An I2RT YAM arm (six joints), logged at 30 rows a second.
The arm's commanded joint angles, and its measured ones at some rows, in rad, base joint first. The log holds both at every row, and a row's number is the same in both.
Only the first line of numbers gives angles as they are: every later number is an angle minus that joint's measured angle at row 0.
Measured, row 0: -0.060 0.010 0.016 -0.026 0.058 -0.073
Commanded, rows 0 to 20: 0.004 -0.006 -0.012 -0.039 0.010 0.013; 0.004 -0.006 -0.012 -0.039 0.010 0.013; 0.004 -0.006 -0.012 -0.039 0.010 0.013; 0.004 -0.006 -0.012 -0.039 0.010 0.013; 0.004 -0.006 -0.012 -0.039 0.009 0.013; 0.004 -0.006 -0.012 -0.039 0.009 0.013; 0.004 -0.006 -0.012 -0.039 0.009 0.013; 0.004 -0.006 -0.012 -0.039 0.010 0.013; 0.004 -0.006 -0.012 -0.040 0.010 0.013; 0.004 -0.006 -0.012 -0.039 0.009 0.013; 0.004 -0.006 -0.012 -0.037 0.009 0.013; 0.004 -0.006 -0.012 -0.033 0.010 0.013; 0.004 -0.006 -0.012 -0.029 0.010 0.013; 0.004 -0.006 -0.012 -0.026 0.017 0.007; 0.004 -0.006 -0.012 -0.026 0.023 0.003; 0.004 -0.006 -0.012 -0.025 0.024 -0.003; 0.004 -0.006 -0.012 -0.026 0.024 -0.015; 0.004 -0.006 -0.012 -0.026 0.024 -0.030; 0.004 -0.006 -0.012 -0.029 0.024 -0.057; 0.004 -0.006 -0.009 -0.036 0.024 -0.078; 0.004 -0.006 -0.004 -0.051 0.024 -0.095
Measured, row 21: 0.000 0.000 0.001 -0.001 0.003 -0.034
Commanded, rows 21 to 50: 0.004 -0.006 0.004 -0.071 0.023 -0.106; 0.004 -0.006 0.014 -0.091 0.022 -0.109; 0.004 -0.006 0.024 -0.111 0.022 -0.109; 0.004 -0.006 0.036 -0.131 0.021 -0.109; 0.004 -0.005 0.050 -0.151 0.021 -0.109; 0.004 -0.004 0.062 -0.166 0.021 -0.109; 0.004 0.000 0.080 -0.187 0.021 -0.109; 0.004 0.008 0.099 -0.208 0.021 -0.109; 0.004 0.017 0.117 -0.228 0.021 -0.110; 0.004 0.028 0.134 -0.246 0.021 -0.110; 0.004 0.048 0.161 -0.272 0.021 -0.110; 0.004 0.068 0.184 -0.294 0.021 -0.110; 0.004 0.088 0.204 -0.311 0.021 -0.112; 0.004 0.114 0.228 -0.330 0.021 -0.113; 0.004 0.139 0.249 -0.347 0.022 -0.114; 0.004 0.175 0.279 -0.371 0.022 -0.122; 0.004 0.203 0.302 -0.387 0.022 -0.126; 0.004 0.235 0.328 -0.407 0.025 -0.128; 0.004 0.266 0.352 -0.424 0.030 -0.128; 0.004 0.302 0.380 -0.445 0.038 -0.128; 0.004 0.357 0.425 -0.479 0.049 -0.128; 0.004 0.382 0.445 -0.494 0.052 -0.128; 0.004 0.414 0.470 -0.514 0.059 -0.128; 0.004 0.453 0.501 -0.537 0.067 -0.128; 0.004 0.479 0.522 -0.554 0.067 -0.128; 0.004 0.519 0.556 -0.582 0.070 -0.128; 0.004 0.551 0.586 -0.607 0.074 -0.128; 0.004 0.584 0.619 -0.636 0.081 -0.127; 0.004 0.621 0.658 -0.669 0.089 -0.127; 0.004 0.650 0.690 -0.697 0.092 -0.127
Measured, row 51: 0.000 0.581 0.595 -0.660 0.060 -0.115
